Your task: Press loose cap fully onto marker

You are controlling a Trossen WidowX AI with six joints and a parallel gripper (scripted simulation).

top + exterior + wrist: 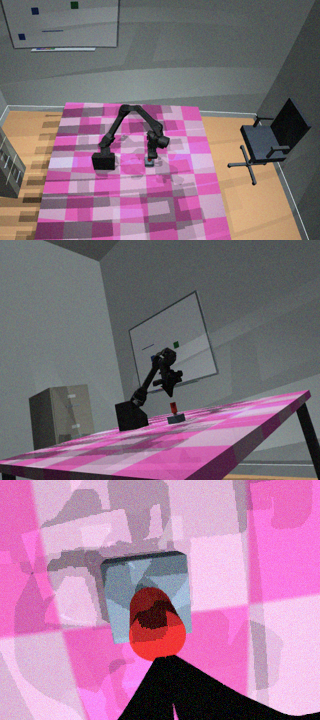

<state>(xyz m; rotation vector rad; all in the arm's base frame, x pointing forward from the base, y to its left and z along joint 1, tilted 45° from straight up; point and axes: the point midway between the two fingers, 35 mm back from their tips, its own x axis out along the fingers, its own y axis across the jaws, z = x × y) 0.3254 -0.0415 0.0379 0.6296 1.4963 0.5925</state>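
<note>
Right now my gripper tip is 6 cm above the red cap. The rest, counted from my gripper tip: grey holder block 12 cm below.
</note>
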